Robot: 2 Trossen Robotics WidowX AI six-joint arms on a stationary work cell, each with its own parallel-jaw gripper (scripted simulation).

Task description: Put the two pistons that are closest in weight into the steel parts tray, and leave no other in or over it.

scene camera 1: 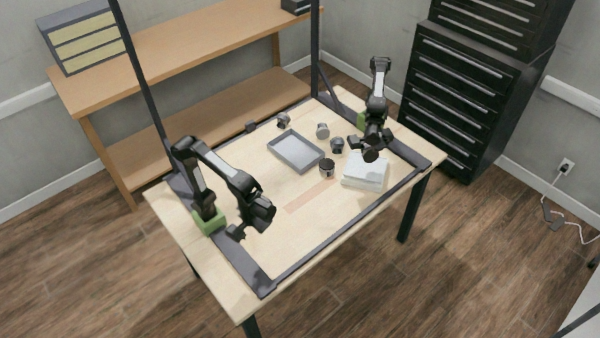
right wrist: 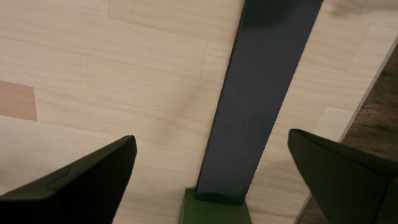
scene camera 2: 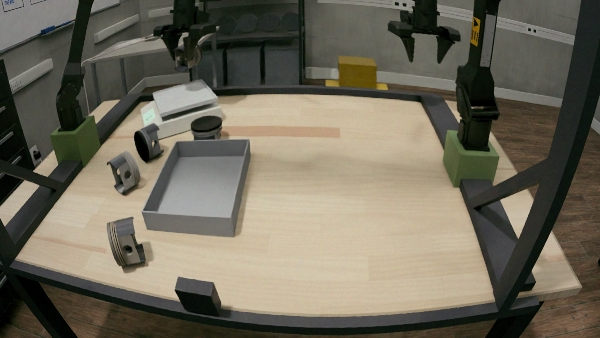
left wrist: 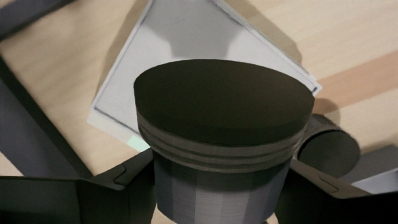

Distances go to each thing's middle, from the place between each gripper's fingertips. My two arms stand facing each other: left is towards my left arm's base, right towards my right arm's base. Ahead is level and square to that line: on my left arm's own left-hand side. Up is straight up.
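From my right hand: grey pan (scene camera 2: 170,100) 30 mm behind, 600 mm to the left, 140 mm below; white scale (scene camera 2: 179,122) 160 mm below, 610 mm to the left, 30 mm behind. Steel parts tray (scene camera 2: 199,178): my right hand 190 mm above it, 340 mm past it, 450 mm to the right of it.
From my left hand: steel parts tray 180 mm below, 310 mm behind, 140 mm to the right; white scale 20 mm to the left, 10 mm behind, 160 mm below. My left gripper: 10 mm to the right of the grey pan, 140 mm above it. By its middle, white scale nearer to my left gripper than to my right hand.
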